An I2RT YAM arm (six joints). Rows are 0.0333 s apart.
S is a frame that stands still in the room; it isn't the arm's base.
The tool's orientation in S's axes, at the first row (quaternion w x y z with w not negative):
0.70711, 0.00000, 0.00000, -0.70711
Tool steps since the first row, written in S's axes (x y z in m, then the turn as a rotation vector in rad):
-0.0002, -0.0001, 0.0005, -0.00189, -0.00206, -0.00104
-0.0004, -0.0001, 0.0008, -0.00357, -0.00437, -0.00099
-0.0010, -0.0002, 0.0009, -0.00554, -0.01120, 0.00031
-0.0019, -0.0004, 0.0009, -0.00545, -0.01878, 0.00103
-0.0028, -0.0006, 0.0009, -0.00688, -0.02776, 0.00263
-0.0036, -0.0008, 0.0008, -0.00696, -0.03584, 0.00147
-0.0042, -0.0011, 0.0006, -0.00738, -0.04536, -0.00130
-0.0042, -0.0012, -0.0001, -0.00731, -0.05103, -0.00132
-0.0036, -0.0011, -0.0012, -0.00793, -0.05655, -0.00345
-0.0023, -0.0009, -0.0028, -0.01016, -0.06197, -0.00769
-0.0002, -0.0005, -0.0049, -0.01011, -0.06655, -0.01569
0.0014, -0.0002, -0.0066, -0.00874, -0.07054, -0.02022
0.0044, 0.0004, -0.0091, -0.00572, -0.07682, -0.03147
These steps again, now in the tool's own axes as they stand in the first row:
0.0001, -0.0002, 0.0005, 0.00206, -0.00189, -0.00104
0.0001, -0.0004, 0.0008, 0.00437, -0.00357, -0.00099
0.0002, -0.0010, 0.0009, 0.01120, -0.00554, 0.00031
0.0004, -0.0019, 0.0009, 0.01878, -0.00545, 0.00103
0.0006, -0.0028, 0.0009, 0.02776, -0.00688, 0.00263
0.0008, -0.0036, 0.0008, 0.03584, -0.00696, 0.00147
0.0011, -0.0042, 0.0006, 0.04536, -0.00738, -0.00130
0.0012, -0.0042, -0.0001, 0.05103, -0.00731, -0.00132
0.0011, -0.0036, -0.0012, 0.05655, -0.00793, -0.00345
0.0009, -0.0023, -0.0028, 0.06197, -0.01016, -0.00769
0.0005, -0.0002, -0.0049, 0.06655, -0.01011, -0.01569
0.0002, 0.0014, -0.0066, 0.07054, -0.00874, -0.02022
-0.0004, 0.0044, -0.0091, 0.07682, -0.00572, -0.03147

